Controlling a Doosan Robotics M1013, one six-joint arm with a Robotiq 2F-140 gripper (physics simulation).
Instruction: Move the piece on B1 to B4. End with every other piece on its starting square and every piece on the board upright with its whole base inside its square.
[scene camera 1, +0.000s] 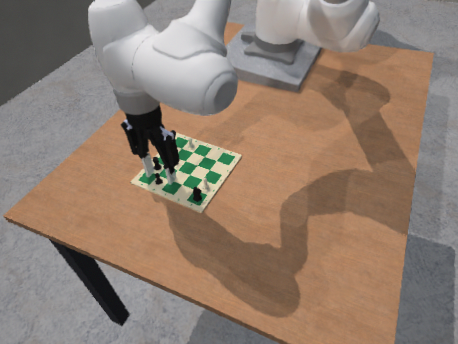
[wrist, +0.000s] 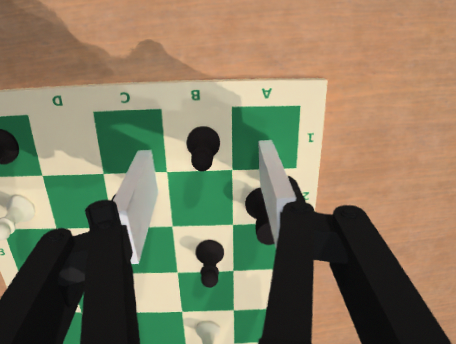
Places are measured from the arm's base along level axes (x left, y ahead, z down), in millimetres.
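Pixels of known places: gripper, fingertip midpoint: (scene camera 1: 161, 177) (wrist: 206, 167); arm's base at its link origin: (scene camera 1: 274, 47).
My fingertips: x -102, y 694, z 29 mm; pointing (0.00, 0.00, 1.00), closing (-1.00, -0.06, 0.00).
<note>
For each thing: its top centre in the pictures, then the offset to it from my fingertips. "spot": a spot on its surface instead. Level surfaces: height alone.
- B1 at its top centre: (wrist: 201, 165) (scene camera 1: 156, 173) dx +0, dy +14, dz -28 mm
- black A2 piece at its top centre: (wrist: 269, 234) (scene camera 1: 155, 158) dx -30, dy -31, dz -30 mm
- far white piece at a spot on its surface: (scene camera 1: 191, 143) spot: dx +24, dy -135, dz -11 mm
- wooden table at its surface level: dz +9 mm
The black piece on B1 (scene camera 1: 158, 179) (wrist: 202, 144) is a small upright pawn shape. My gripper (scene camera 1: 160, 173) (wrist: 206, 167) is partly open and empty, its pale pads low over the board on either side of the B1 piece: one toward column C, one toward column A. The board (scene camera 1: 235, 157) (wrist: 315, 95) is green and cream. B4 (wrist: 205, 300) is a green square with no piece base on it. Next to it, a black piece (wrist: 209, 252) stands on B3 and a white piece (wrist: 207, 330) on B5. The right pad partly hides the black A2 piece (scene camera 1: 157, 163) (wrist: 256, 202).
A black piece (scene camera 1: 197, 194) (wrist: 6, 146) stands on E1 and a white piece (scene camera 1: 205, 183) (wrist: 20, 209) on E2. The far white piece (scene camera 1: 191, 143) is in scene camera 1. The wooden table (scene camera 1: 320, 140) (wrist: 390, 125) surrounds the board; the arm's base stands behind.
</note>
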